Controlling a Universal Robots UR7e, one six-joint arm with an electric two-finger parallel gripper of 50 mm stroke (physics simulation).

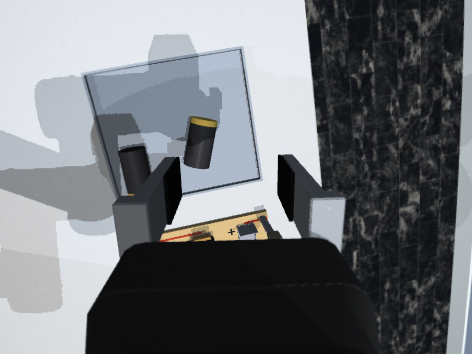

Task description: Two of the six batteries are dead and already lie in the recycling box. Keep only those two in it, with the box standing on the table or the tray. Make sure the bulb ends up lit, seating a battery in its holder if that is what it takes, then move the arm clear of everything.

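Places are measured from the arm's base along level axes (x ahead, y left, z up), in centimetres.
Pixels of known places: gripper, fingertip midpoint: [229, 176].
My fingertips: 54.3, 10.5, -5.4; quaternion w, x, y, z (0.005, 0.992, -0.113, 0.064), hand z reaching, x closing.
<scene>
Ahead of a thing's pixels: the offset from my fingertips to its top centre, as dx, dy, dz. "spot": to the spot under its first point. Level surfaces: height alone.
My gripper [229, 176] is open, with nothing between its fingers. It hangs above the area between a blue-grey tray and the battery holder board. Two black batteries lie apart in the tray @[-3.3, -0.5, -26.3] [225, 70]: one battery @[-1.0, -2.5, -23.8] [200, 145] is tilted, with its gold end at the top; the other battery @[-10.0, -4.1, -23.8] [135, 167] lies at the left, its gold end low and partly hidden by the left finger. The tan holder board @[spot: -1.7, -15.7, -26.5] [220, 229] shows in part below the tray, with a plus mark and a grey metal part; the gripper body hides the rest. The green recycling box and the bulb do not show.
The tray's near edge lies just beyond the fingertips. A dark lever-like part @[spot: +4.9, -15.5, -22.3] [270, 227] stands at the board's right end. A dark marbled strip [380, 150] runs down the right side, beside the white surface @[dz -27.5] [285, 100]. Shadows of the arm fall at the left and across the tray.
</scene>
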